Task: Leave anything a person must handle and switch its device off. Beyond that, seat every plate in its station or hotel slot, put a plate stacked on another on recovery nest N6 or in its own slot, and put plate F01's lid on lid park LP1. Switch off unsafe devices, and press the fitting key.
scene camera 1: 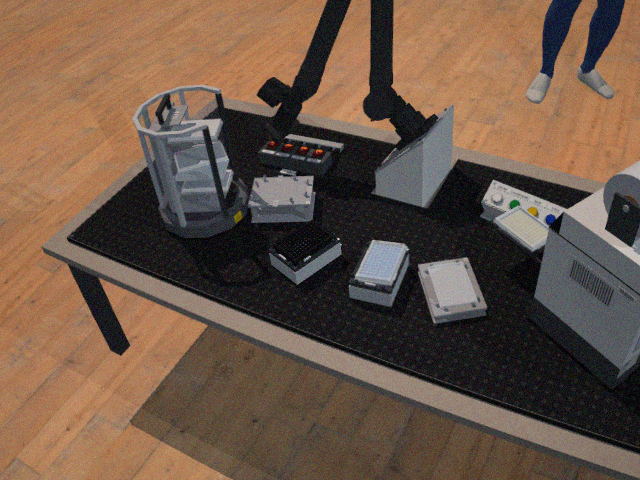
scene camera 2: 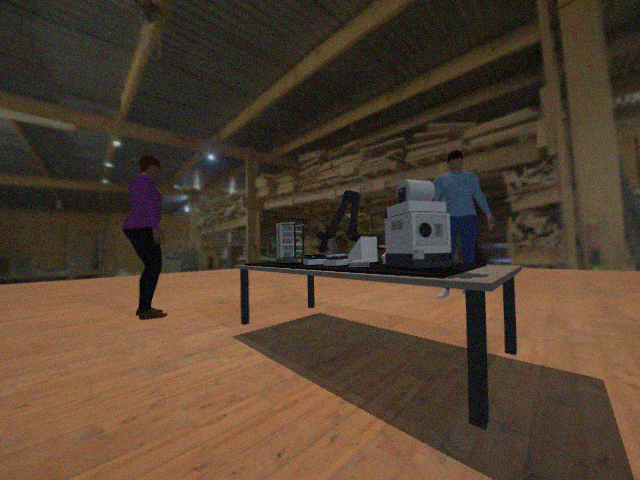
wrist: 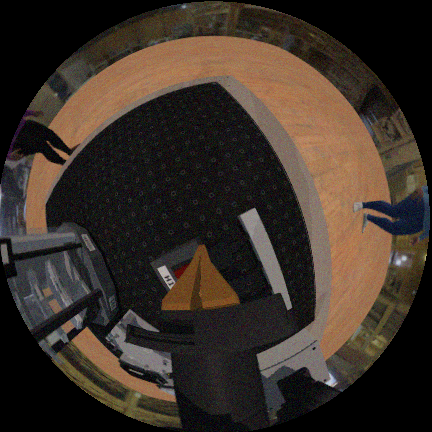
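Note:
My gripper is shut and empty, its tips low over the H1 end of the switch strip. The strip has several red rocker switches lit orange; in the wrist view the fingers cover most of the H1 rocker. Whether they touch it I cannot tell. The plate hotel holds several plates, some tilted. A black plate and a pale blue plate sit on stations. A cream plate lies against the key panel. A pale station carries a white flat piece.
A grey block with pegs stands beside the hotel. A grey wedge-shaped housing stands right of the strip. A large machine stands at the right. A white bar runs behind the strip. Two people stand off the table.

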